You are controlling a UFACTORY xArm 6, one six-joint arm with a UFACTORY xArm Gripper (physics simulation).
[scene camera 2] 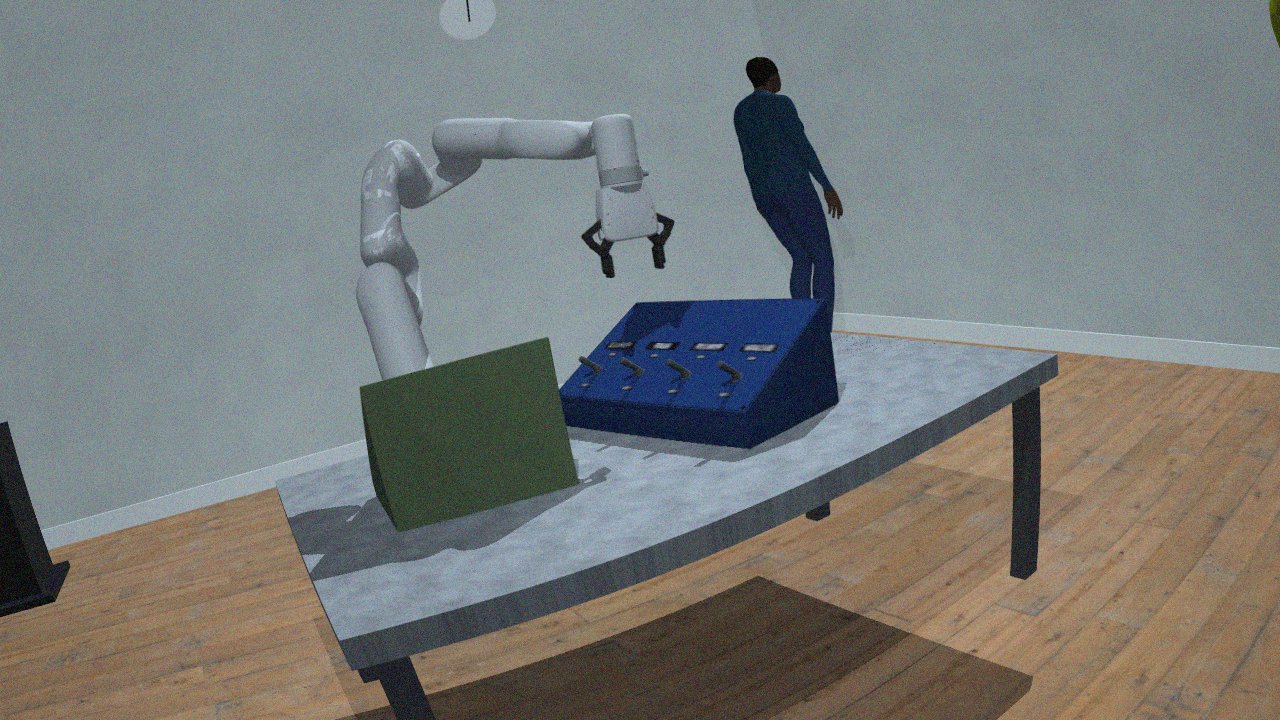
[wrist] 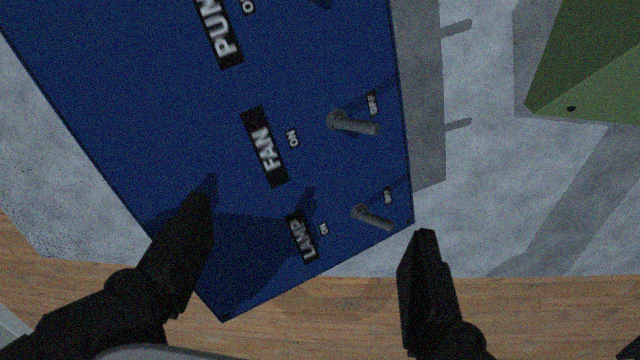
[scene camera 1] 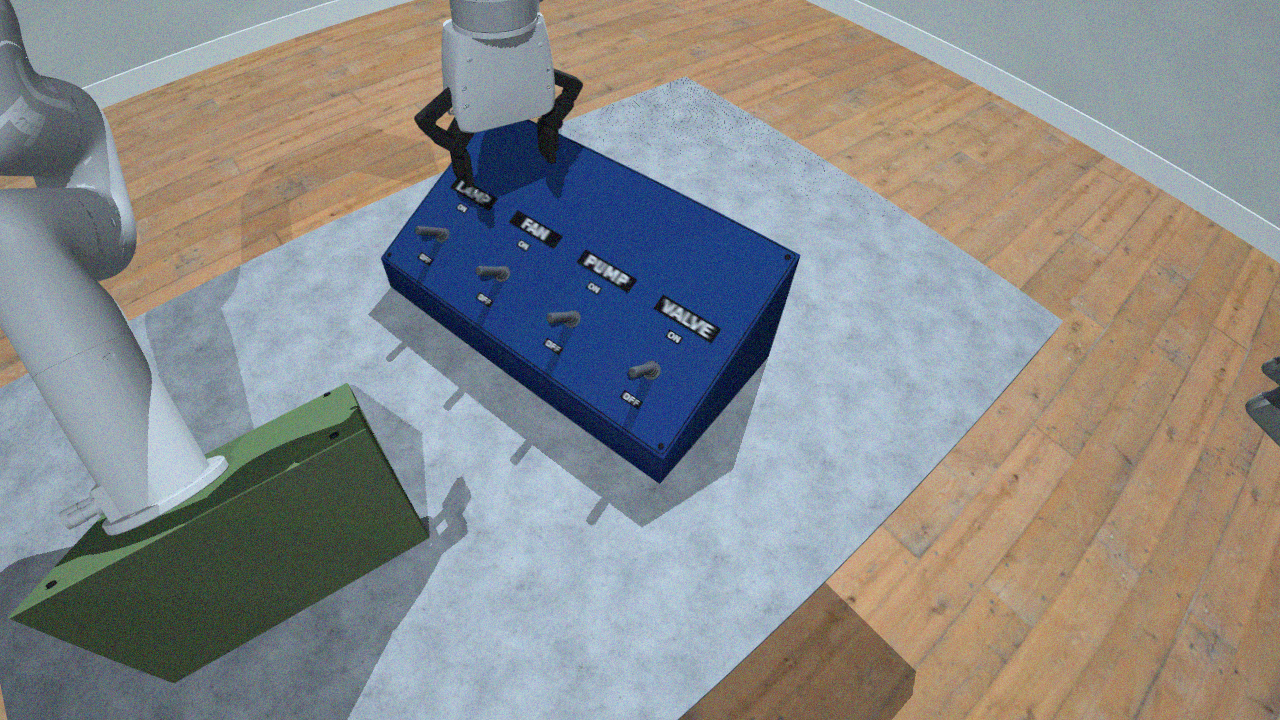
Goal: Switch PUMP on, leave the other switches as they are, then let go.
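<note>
A blue sloped panel carries LAMP, FAN, PUMP and VALVE switches in a row. The PUMP lever is third, between the FAN lever and the VALVE lever. The LAMP lever is at the far end. All levers lean alike toward their OFF labels. In the wrist view part of the PUMP label shows. My gripper is open and empty, above the panel's upper LAMP end, apart from every lever.
A green block stands at the arm's base, on the same grey table as the panel. A person in dark blue stands behind the table in the second scene view.
</note>
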